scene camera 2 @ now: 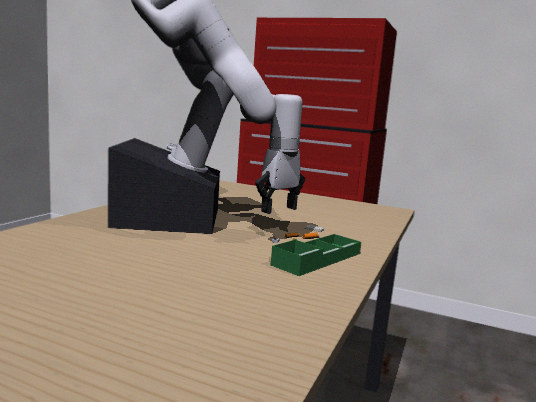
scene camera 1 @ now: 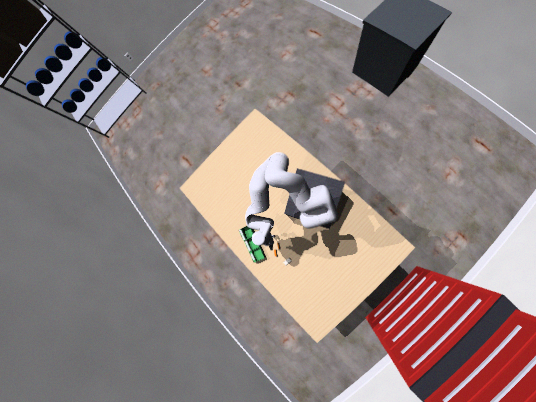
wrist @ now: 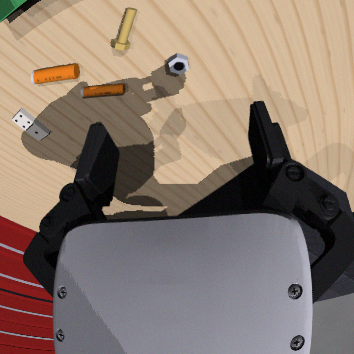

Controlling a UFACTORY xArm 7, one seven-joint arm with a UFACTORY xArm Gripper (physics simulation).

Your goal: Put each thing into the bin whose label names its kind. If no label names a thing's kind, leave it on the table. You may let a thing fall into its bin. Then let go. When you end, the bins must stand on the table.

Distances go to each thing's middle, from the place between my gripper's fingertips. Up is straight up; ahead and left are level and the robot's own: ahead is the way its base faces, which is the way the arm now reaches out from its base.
Scene:
I see my gripper 140 mm short of the joined green bins (scene camera 2: 296, 257), 60 mm to the left of it and 60 mm above it.

